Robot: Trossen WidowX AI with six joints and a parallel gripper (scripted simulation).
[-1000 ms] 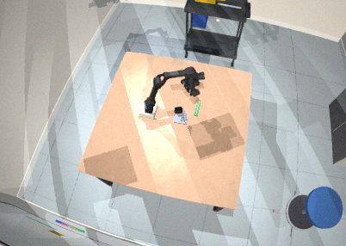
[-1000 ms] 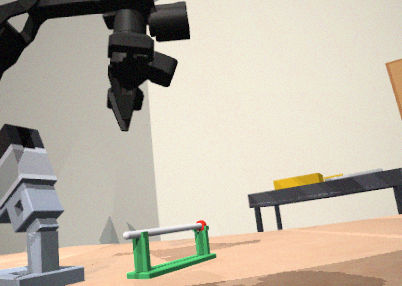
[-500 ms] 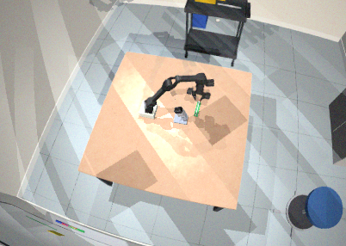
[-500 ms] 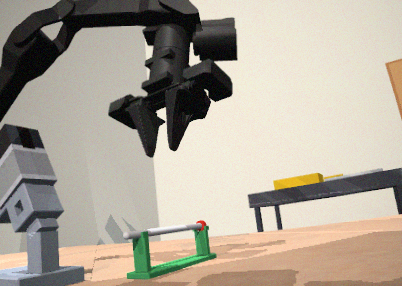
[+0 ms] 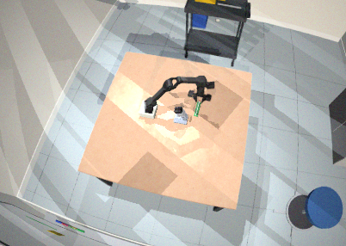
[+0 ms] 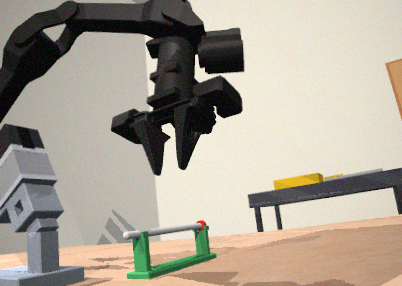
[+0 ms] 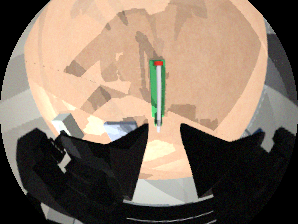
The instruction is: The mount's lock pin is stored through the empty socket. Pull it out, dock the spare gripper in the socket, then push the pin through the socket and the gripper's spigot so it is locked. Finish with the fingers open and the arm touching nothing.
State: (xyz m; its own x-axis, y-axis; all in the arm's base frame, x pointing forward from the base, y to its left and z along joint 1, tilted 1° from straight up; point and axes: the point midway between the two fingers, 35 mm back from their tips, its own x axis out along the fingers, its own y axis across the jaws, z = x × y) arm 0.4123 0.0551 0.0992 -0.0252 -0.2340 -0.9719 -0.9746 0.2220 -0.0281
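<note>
The green cradle lies 90 mm below my gripper tip. Also, from my gripper tip: spare gripper: 140 mm behind, 100 mm to the right, 10 mm above; socket: 130 mm behind, 100 mm to the right, 60 mm below.
</note>
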